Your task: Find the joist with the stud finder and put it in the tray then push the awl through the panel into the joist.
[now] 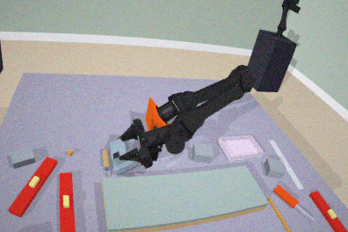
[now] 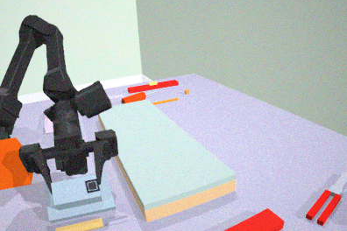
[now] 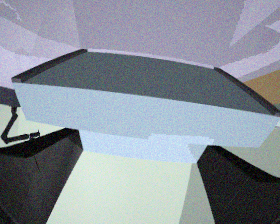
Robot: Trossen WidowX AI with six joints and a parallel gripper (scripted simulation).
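Now: the stud finder 20 mm ahead of my gripper tip and 10 mm below it. Also, from my gripper tip: grey block 10 mm behind, 330 mm to the right, 50 mm below; pale pink tray 20 mm behind, 520 mm to the left, 50 mm below; awl 20 mm ahead, 40 mm to the right, 60 mm below.
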